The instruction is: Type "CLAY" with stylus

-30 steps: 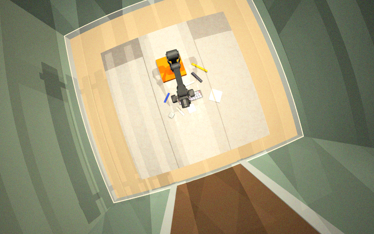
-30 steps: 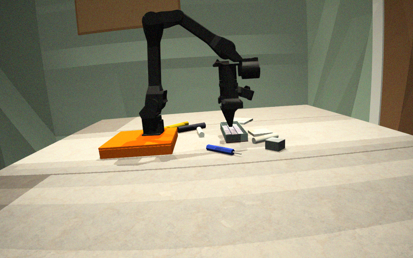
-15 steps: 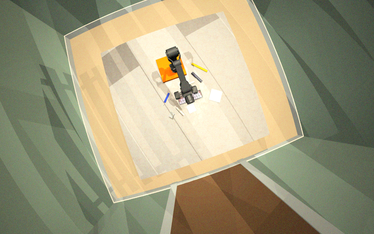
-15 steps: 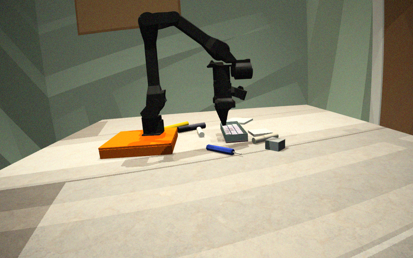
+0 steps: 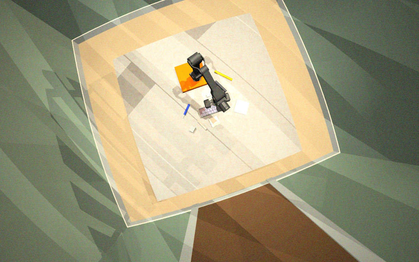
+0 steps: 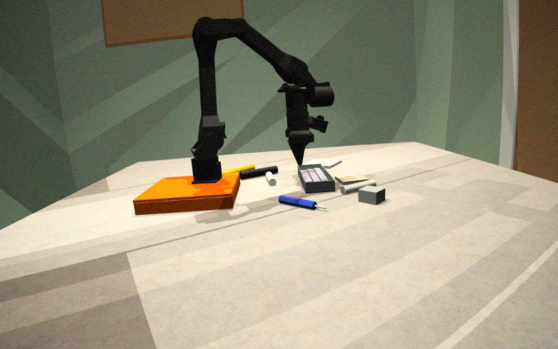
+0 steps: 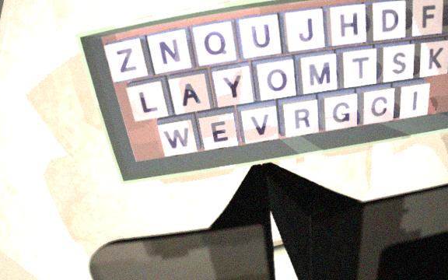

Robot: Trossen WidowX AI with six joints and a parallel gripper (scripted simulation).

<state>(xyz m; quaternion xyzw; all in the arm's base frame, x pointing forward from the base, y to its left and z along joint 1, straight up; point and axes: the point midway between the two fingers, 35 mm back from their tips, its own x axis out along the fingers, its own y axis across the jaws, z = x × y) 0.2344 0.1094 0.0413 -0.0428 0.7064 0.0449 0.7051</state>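
My gripper tip is now 2 cm short of the blue stylus, 26 cm to the left of it and 3 cm above it. Also, from my gripper tip: dark cylinder 13 cm behind, 6 cm to the left, 3 cm below; yellow marker 21 cm behind, 10 cm to the left, 3 cm below; tan card 14 cm ahead, 4 cm to the right, 4 cm below.
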